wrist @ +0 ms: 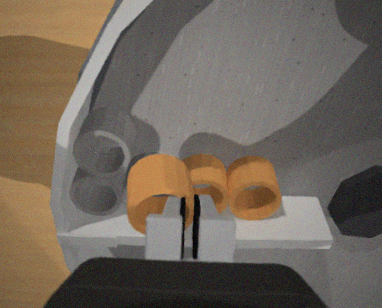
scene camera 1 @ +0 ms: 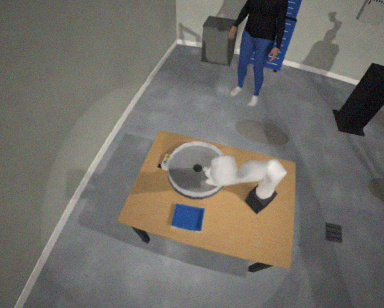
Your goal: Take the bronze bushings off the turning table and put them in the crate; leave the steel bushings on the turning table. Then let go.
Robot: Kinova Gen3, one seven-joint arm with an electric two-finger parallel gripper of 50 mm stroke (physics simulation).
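Seen in the pictures: gripper, fingertip midpoint: (wrist: pixel 188 216); arm's base, origin of the base link: (scene camera 1: pixel 262 192).
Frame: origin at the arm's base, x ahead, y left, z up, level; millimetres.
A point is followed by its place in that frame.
Observation:
The grey turning table (scene camera 1: pixel 186 156) {x 536, y -238, z -115 mm} (wrist: pixel 225 75) {x 332, y -57, z -115 mm} stands on the wooden table. In the wrist view, a bronze bushing (wrist: pixel 156 175) {x 296, y -79, z -57 mm}, orange-brown, is at the fingers. My gripper (scene camera 1: pixel 205 172) (wrist: pixel 188 216) {x 310, y -102, z -53 mm} is shut on its right-hand wall. A second bronze bushing (wrist: pixel 206 169) {x 320, y -109, z -99 mm} is just behind the fingers, and a third bronze bushing (wrist: pixel 254 172) {x 348, y -112, z -98 mm} is to their right. Steel bushings, grey and dim, are at the left near the rim: one steel bushing (wrist: pixel 100 152) {x 256, y -101, z -108 mm} behind another steel bushing (wrist: pixel 94 192) {x 247, y -131, z -106 mm}. The blue crate (scene camera 1: pixel 188 217) {x 431, y 193, z -162 mm} is in front of the turning table; no bushing can be made out in it.
A flat white bar (wrist: pixel 305 220) {x 382, y -147, z -90 mm} runs under and beside the bushings. The turning table's raised white rim (wrist: pixel 70 117) {x 257, y -56, z -73 mm} is at the left. A dark hub (scene camera 1: pixel 198 168) {x 432, y -151, z -107 mm} is at its middle. A small white device (scene camera 1: pixel 166 161) {x 667, y -163, z -111 mm} is beside it. A person (scene camera 1: pixel 259 45) stands behind the wooden table (scene camera 1: pixel 235 225) {x 123, y 188, z -168 mm}.

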